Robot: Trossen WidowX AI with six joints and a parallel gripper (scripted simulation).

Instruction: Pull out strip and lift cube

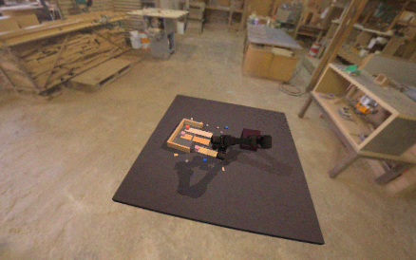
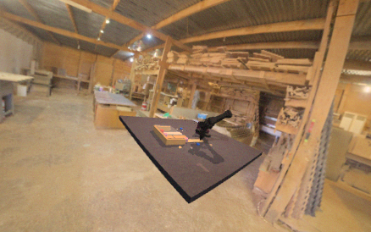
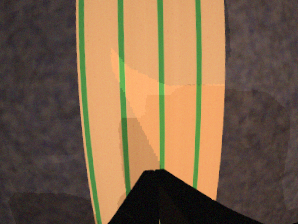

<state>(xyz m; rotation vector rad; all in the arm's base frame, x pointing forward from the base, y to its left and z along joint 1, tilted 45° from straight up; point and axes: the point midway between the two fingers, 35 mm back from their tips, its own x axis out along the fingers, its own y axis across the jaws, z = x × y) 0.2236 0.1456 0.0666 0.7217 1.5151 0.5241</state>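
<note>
Now: the strip 9 cm ahead of my gripper tip and 1 cm to the right of it.
</note>
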